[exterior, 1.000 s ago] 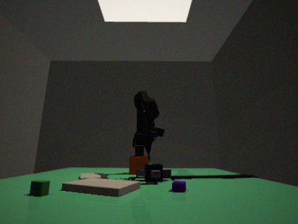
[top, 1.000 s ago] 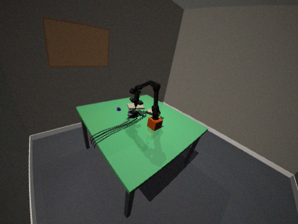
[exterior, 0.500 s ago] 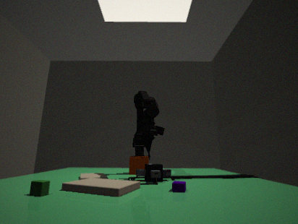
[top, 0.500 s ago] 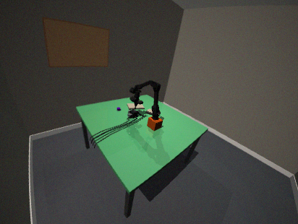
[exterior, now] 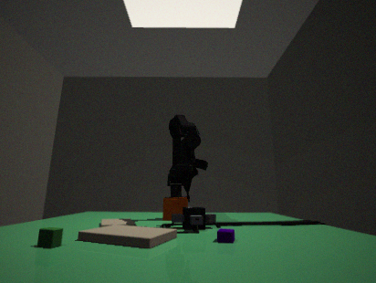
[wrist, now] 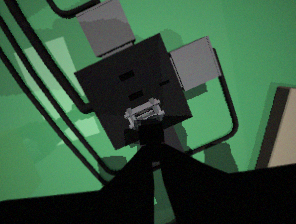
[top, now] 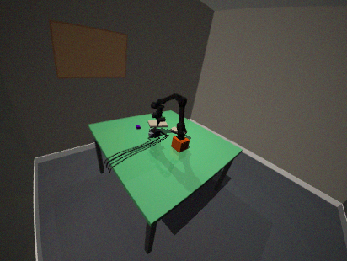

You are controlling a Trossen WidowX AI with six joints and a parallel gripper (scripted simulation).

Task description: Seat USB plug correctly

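My gripper tip is 2 cm above the dark USB plug. The rest, counted from my gripper tip: flat beige slab (23 cm ahead, 13 cm to the right, 12 cm below); then USB socket (1 cm to the left, 7 cm below); then purple block (21 cm ahead, 14 cm to the left, 12 cm below).
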